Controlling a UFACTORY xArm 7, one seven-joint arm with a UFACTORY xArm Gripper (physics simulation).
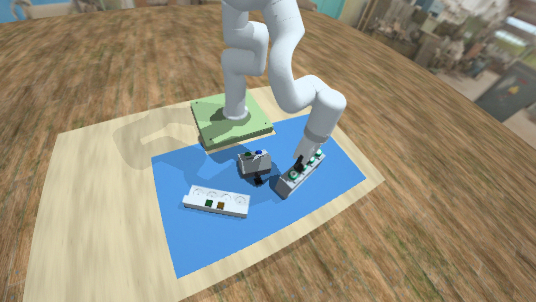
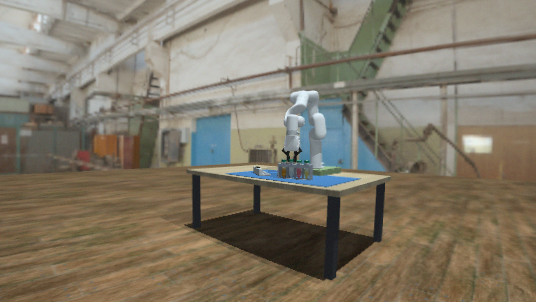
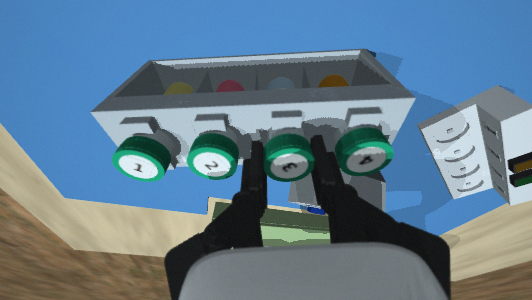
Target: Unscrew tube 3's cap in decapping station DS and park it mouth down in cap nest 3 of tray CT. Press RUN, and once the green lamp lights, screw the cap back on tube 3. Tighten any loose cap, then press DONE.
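Seen in the pictures: gripper, fingertip midpoint: (image 1: 300, 167) (image 2: 291, 162) (image 3: 286, 151); arm's base, link origin: (image 1: 235, 111) (image 2: 316, 167).
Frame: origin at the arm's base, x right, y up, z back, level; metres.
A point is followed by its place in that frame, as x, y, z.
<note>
My gripper (image 1: 299, 163) {-0.075, 0.067, -0.430} (image 2: 291, 158) {-0.075, 0.067, -0.430} (image 3: 286, 151) {-0.075, 0.067, -0.430} is shut on the green cap marked 3 (image 3: 289, 167) {-0.076, 0.087, -0.434}, one finger on each side of it. The cap is upright over position 3 of the grey decapping station DS (image 1: 283, 188) {0.003, 0.015, -0.459} (image 3: 250, 103) {-0.108, 0.054, -0.456}, between green caps 2 (image 3: 212, 162) {-0.127, 0.083, -0.422} and 4 (image 3: 365, 152) {-0.032, 0.083, -0.455}. Cap 1 (image 3: 141, 159) {-0.173, 0.083, -0.414} is at the end of the row. The thread below cap 3 is mostly hidden. White tray CT (image 1: 235, 208) {0.186, 0.006, -0.452} (image 3: 451, 172) {0.223, -0.027, -0.357} shows several bare ring-shaped nests. The grey control box (image 1: 256, 165) {0.051, 0.021, -0.336} has a dark green round part (image 1: 247, 154) {0.064, 0.030, -0.282} and a blue one (image 1: 258, 152) {0.020, 0.029, -0.289}.
A small black object (image 1: 258, 180) {0.057, -0.026, -0.375} is in front of the control box. Tray CT bears a green square (image 1: 209, 203) {0.258, 0.015, -0.405} and an amber square (image 1: 220, 205) {0.228, 0.015, -0.425}. The blue mat (image 1: 200, 250) {0.338, -0.039, -0.521} lies under the fixtures. The green base plate (image 1: 215, 132) {0.133, -0.006, -0.094} is behind the control box.
</note>
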